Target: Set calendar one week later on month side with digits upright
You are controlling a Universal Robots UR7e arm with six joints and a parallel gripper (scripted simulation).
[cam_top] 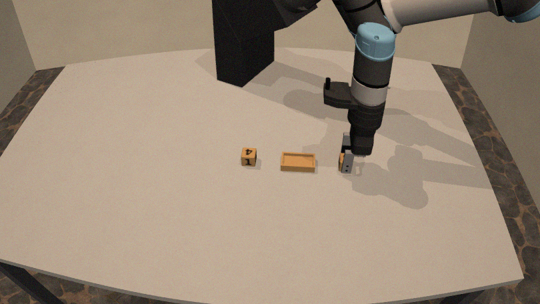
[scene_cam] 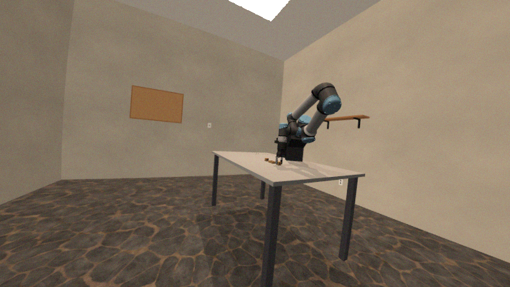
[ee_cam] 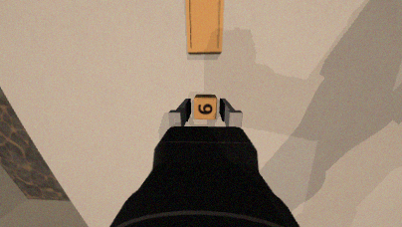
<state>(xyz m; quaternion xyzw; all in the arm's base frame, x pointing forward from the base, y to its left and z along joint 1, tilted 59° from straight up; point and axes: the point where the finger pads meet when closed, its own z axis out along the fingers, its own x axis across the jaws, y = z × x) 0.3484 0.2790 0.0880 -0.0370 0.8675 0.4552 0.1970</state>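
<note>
Right now my hand is 10 mm above the cube. The rest, counted from my hand: orange tray: 100 mm to the right, 30 mm ahead, 20 mm below.
</note>
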